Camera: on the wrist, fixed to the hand. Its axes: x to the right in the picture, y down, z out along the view.
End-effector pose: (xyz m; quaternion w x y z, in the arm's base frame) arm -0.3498 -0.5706 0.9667 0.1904 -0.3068 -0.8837 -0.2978
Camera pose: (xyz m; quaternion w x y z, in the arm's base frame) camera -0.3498 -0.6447 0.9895 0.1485 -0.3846 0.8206 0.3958
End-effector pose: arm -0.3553 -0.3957 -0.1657 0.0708 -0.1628 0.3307 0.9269
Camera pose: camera -0.3111 -0.4083 -0.2282 0.7129 -0.3064 0.0390 0.6296
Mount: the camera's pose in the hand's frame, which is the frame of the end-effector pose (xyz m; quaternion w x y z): -0.0199 -0.0377 -0.0648 0.6968 -0.0777 -0.0515 -0.7112
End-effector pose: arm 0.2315 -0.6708 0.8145 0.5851 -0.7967 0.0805 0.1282
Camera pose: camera 0.2301 -0.7216 0.8731 0.4411 -0.6512 -0.5506 -0.2795
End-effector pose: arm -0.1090 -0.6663 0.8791 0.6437 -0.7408 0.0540 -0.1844
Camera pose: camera -0.1556 -0.7143 0.9184 0.2626 -0.6141 -0.5080 -0.5439
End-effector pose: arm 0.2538 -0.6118 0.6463 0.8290 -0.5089 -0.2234 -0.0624
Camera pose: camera 0.2435 -0.6886 0.6437 0.4822 -0.2633 -0.5554 -0.6242
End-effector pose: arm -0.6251 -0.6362 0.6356 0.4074 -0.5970 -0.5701 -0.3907
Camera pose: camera -0.6638 -0.7031 0.6421 0.0697 0.0623 0.8124 0.5755
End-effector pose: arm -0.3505 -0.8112 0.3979 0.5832 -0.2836 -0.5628 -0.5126
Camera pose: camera -0.3582 -0.8763 0.3564 0.0092 -0.1309 0.5840 0.8010
